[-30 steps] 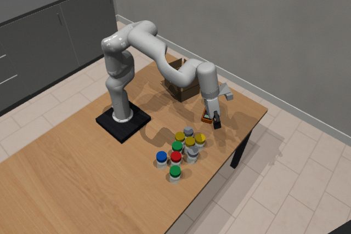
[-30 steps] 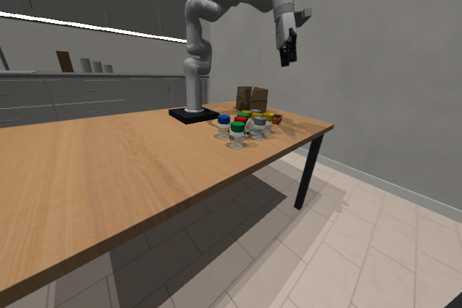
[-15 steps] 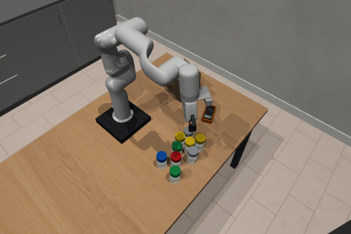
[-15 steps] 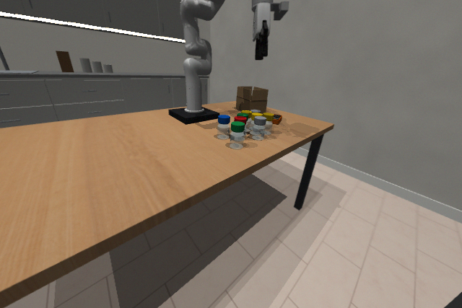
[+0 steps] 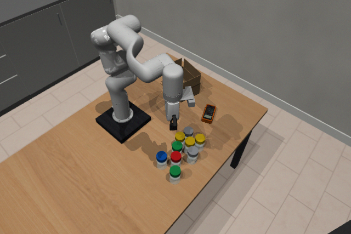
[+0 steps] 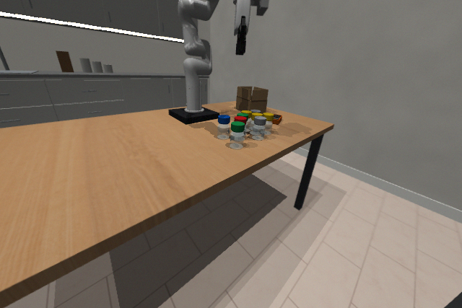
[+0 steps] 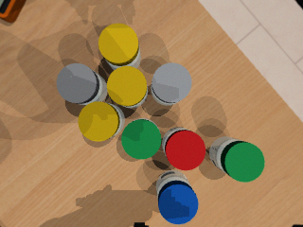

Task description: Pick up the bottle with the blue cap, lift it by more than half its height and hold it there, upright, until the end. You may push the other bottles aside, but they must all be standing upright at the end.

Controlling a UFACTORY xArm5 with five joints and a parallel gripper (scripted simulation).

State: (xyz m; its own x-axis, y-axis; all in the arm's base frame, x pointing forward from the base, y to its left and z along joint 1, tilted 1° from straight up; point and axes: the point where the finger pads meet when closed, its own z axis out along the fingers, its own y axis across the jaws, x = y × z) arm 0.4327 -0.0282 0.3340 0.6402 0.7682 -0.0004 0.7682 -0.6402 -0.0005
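The blue-capped bottle is 32 cm below my hand, 4 cm to the right of it and 3 cm behind it. From my hand the other things lie so: orange multimeter: 41 cm to the left, 36 cm below, 6 cm behind; then red-capped bottle: 32 cm below, 3 cm ahead, 1 cm to the left.
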